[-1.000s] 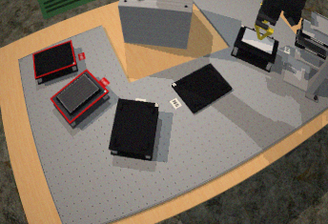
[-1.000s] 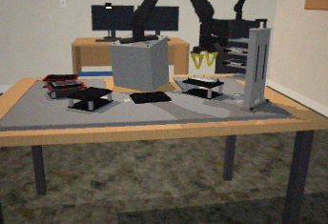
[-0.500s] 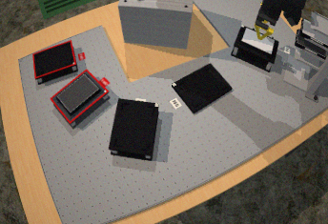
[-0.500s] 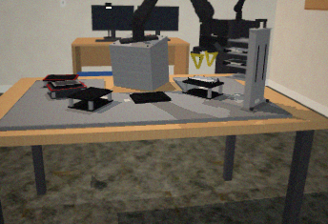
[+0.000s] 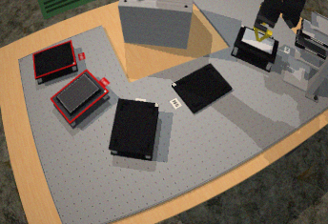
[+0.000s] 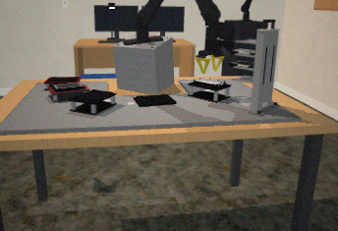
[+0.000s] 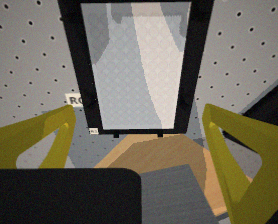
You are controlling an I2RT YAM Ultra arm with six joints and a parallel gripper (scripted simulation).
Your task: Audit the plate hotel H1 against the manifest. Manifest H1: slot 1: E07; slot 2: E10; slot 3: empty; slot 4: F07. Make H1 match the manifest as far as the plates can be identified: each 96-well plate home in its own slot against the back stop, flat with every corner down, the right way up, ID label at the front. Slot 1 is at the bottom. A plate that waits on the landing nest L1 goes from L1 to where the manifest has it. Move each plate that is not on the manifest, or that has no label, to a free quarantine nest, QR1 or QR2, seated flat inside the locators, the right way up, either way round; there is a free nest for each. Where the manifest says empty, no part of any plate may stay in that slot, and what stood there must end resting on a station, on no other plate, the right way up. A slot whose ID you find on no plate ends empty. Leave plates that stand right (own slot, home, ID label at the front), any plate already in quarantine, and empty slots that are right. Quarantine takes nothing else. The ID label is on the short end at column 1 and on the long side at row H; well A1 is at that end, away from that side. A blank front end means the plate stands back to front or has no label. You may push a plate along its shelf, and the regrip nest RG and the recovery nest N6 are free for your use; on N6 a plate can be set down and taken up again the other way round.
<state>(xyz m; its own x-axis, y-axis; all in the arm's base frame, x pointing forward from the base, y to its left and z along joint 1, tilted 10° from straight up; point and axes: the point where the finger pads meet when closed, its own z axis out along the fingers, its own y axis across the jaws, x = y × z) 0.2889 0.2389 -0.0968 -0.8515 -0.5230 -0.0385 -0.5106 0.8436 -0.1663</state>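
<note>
Right now my hand is 70 mm above the black regrip nest RG. Round my hand: A1 mark 90 mm behind, 10 mm to the left, 70 mm below; H1 tag 70 mm ahead, 160 mm to the left, 130 mm below; RG tag 100 mm behind, 40 mm to the left, 130 mm below.
</note>
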